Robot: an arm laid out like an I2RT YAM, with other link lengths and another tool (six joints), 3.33 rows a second.
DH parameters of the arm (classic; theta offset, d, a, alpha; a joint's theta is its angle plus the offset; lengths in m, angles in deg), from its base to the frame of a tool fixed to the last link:
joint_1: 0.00 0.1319 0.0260 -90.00
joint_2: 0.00 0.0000 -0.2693 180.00
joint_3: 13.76 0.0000 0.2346 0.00
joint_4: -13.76 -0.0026 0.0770 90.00
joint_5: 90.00 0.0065 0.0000 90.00
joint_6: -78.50 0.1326 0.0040 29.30
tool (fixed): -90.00 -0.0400 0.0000 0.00
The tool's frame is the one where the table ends.
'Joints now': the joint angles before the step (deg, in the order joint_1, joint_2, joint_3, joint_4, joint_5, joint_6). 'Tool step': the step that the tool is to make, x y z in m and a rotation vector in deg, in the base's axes. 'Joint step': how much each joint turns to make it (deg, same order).
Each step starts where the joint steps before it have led.
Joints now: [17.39 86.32 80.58 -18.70 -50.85 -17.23]
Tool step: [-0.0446 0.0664 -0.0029 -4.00 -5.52 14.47]
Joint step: [11.79 0.86 1.87 -5.41 0.21 -10.17]
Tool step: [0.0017 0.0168 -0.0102 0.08 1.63 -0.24]
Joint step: [2.46 1.75 -0.95 3.77 1.95 3.19]
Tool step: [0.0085 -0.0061 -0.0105 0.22 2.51 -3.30]
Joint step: [-1.10 0.08 -2.40 3.04 1.27 3.49]
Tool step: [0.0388 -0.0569 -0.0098 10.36 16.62 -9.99]
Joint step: [-11.26 -0.12 -5.95 13.40 -7.70 23.33]
